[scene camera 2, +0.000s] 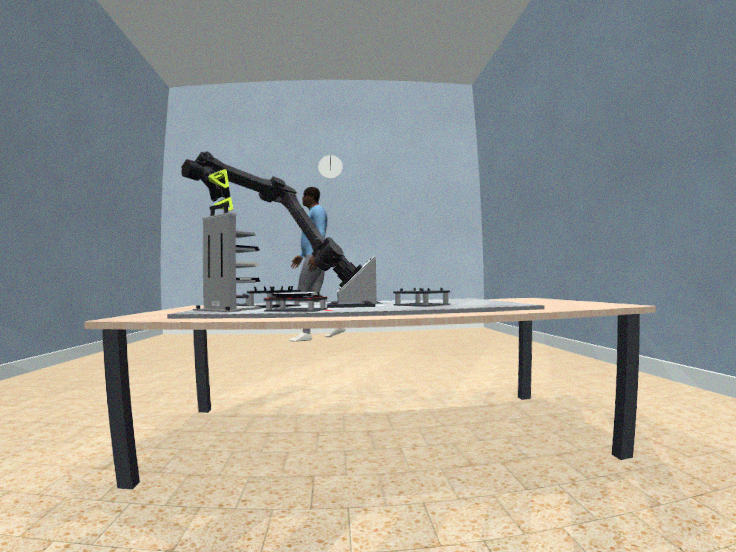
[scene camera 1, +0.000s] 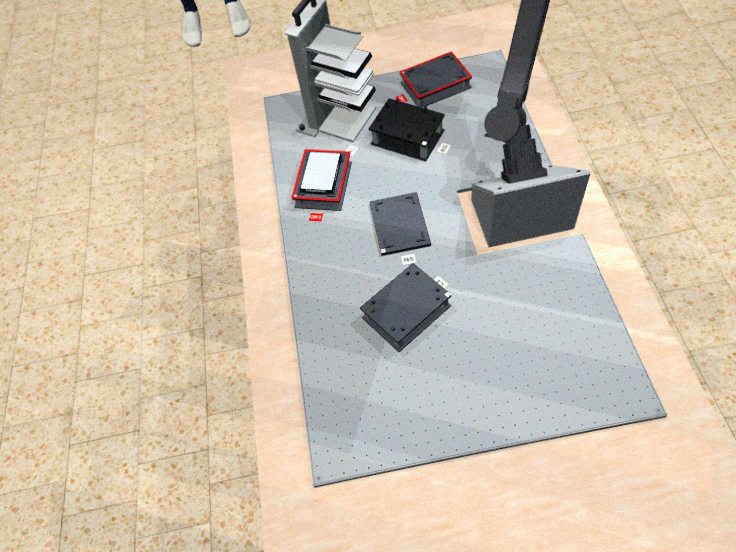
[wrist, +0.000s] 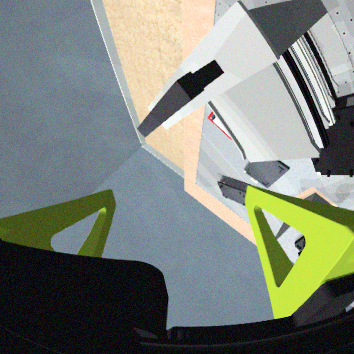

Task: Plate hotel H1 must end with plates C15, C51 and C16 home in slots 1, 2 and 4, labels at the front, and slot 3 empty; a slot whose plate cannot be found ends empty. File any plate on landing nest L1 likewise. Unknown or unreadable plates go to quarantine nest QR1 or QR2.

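Frame: origin at the arm's base, x up, y left, z back, level; metres.
Seen in the pictures: gripper, fingertip midpoint: (scene camera 2: 229, 198) (wrist: 178, 195); arm's base, link origin: (scene camera 2: 352, 277) (scene camera 1: 523, 177).
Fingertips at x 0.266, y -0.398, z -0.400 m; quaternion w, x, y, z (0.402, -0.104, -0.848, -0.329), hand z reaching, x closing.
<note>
Pixels of each thing's top centre, then the offset from my fingertips to it. "spot": a spot on its surface instead.
- middle plate, top centre: (wrist: 288, 93) (scene camera 1: 343, 74) dx -0.214, dy +0.024, dz +0.020 m
- lower plate, surface spot: (scene camera 1: 350, 95) spot: dx -0.231, dy +0.086, dz +0.030 m
- white-topped plate, top centre: (scene camera 1: 320, 170) (scene camera 2: 295, 292) dx -0.319, dy +0.240, dz -0.071 m
- low dark nest, top centre: (scene camera 1: 399, 220) (scene camera 2: 350, 301) (wrist: 262, 171) dx -0.356, dy +0.401, dz +0.107 m
Plate hotel H1 (scene camera 1: 304, 89) (scene camera 2: 218, 261) (wrist: 265, 95) stands upright at the mat's far left, a grey tower with open shelves. Its upper plate (scene camera 1: 359, 57), middle plate (scene camera 1: 344, 80) and lower plate (scene camera 1: 350, 95) sit between the top shelf and the base; their labels are unreadable. A white-topped plate (scene camera 1: 321, 170) lies on the red-rimmed quarantine nest (scene camera 1: 295, 185). The other red-rimmed quarantine nest (scene camera 1: 435, 75) bears no plate. Which nest is L1 is unreadable. My gripper (scene camera 2: 228, 190) (wrist: 178, 195) is open and empty, above and behind the tower's handle in scene camera 2.
A black raised stand (scene camera 1: 406, 121) stands right of the hotel. A low dark nest (scene camera 1: 399, 222) tagged N5 and a raised dark stand (scene camera 1: 406, 306) stand farther forward. The arm's grey base (scene camera 1: 532, 207) (scene camera 2: 362, 285) is at the right. A person (scene camera 2: 315, 222) is behind the table.
</note>
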